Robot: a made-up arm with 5 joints.
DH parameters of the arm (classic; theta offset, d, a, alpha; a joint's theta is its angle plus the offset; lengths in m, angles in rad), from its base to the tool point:
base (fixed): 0 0.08 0 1.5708
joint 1: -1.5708 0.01 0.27 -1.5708
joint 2: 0 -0.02 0.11 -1.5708
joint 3: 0 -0.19 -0.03 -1.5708
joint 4: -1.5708 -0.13 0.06 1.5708
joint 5: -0.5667 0 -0.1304 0
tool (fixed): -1.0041 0.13 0 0
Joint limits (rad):
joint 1: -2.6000..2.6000
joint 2: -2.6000..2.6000
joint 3: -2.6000..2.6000
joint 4: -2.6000..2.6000
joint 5: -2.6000..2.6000
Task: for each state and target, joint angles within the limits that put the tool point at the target. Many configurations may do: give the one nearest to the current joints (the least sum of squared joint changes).
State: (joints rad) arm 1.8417 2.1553 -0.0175 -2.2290 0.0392
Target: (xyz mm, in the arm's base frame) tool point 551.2 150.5 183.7
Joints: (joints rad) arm 1.6873 1.5373 -0.1652 -2.0725 -0.1109
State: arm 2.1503 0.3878 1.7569 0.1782 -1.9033
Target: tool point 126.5 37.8 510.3
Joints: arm 2.5746 0.4190 1.6460 0.0719 -1.8693
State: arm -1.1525 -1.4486 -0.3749 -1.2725 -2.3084
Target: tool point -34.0 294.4 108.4
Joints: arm -1.4141 -2.2084 -0.7175 -1.9011 -2.5659
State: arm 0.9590 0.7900 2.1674 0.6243 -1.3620
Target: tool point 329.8 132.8 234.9
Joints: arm 1.8490 1.1772 2.0624 0.4538 -1.4546
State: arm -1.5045 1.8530 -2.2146 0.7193 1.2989
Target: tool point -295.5 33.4 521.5
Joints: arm -1.9955 1.6103 -2.2070 0.3493 1.2680
